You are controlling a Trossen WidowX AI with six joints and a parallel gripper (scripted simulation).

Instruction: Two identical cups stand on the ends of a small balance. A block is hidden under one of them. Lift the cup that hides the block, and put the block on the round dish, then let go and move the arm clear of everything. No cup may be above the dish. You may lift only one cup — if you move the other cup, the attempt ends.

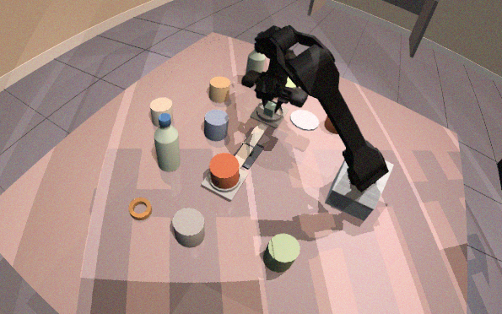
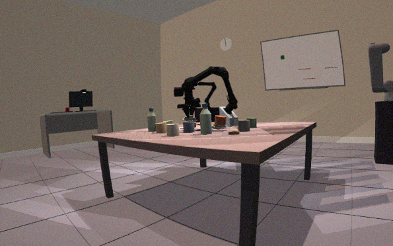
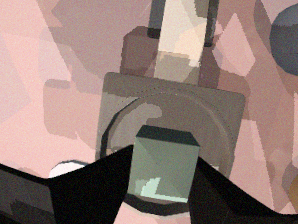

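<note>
The white round dish is 80 mm behind my gripper tip, 130 mm to the right of it and 80 mm below it. Also, from my gripper tip: blue cup: 110 mm ahead, 90 mm to the left, 50 mm below; then small balance: 120 mm to the left, 60 mm below; then pale green block: 10 mm above.
</note>
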